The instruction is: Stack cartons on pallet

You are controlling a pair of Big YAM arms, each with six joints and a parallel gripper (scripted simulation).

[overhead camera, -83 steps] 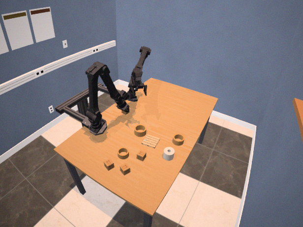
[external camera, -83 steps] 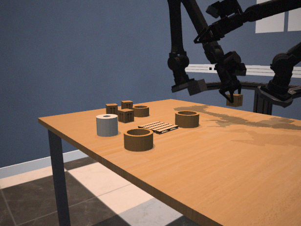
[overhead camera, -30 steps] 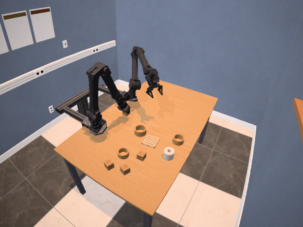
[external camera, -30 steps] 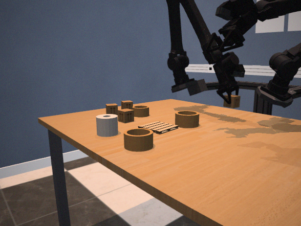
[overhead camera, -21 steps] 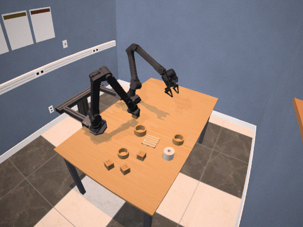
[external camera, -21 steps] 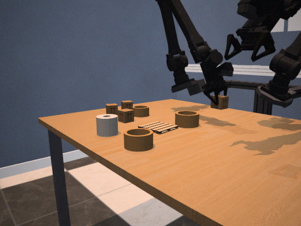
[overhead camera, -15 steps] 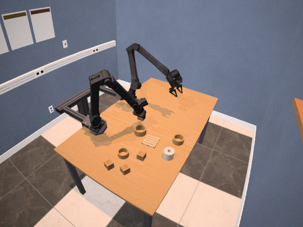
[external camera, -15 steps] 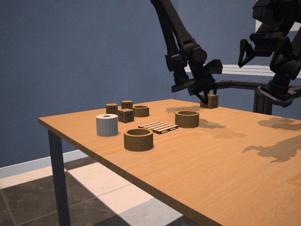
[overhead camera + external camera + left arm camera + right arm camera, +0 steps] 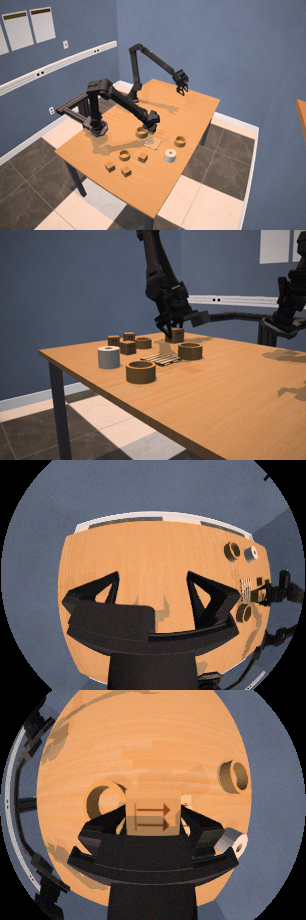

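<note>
Right now my right hand is 3 cm short of the wooden pallet, 5 cm to the left of it and 10 cm above it. The rest, counted from my right hand: brown carton: 1 cm ahead, 41 cm to the right, 8 cm below.
</note>
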